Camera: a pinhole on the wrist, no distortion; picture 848 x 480 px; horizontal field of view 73.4 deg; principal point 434.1 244.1 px. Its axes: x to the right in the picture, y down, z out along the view. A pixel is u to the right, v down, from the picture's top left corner.
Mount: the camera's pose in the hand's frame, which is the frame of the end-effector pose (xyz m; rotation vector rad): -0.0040 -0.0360 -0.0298 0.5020 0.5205 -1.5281
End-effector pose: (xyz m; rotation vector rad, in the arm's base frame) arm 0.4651 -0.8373 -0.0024 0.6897 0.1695 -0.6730
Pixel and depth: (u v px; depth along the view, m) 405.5 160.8 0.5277
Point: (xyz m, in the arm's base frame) 0.1673 -1.2474 0.1603
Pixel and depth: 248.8 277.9 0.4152
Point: 0.3454 -1.1972 0.1854
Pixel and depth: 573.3 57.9 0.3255
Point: 0.1819 -1.0653 0.0201
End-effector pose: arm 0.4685 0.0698 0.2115 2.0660 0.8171 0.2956
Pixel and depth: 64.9 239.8 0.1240
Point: 0.5025 0.0115 0.1042
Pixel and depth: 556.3 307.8 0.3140
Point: 0.4545 0.0891 -0.1216
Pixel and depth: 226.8 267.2 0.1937
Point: 0.5108 0.0059 0.0340
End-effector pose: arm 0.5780 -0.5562 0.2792 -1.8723 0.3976 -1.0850
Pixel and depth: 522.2 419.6 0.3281
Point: 0.7517 -0.3621 0.5195
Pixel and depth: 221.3 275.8 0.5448
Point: 0.9930 -0.1802 0.3599
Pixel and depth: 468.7 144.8 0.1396
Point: 0.6049 -0.4283 0.3547
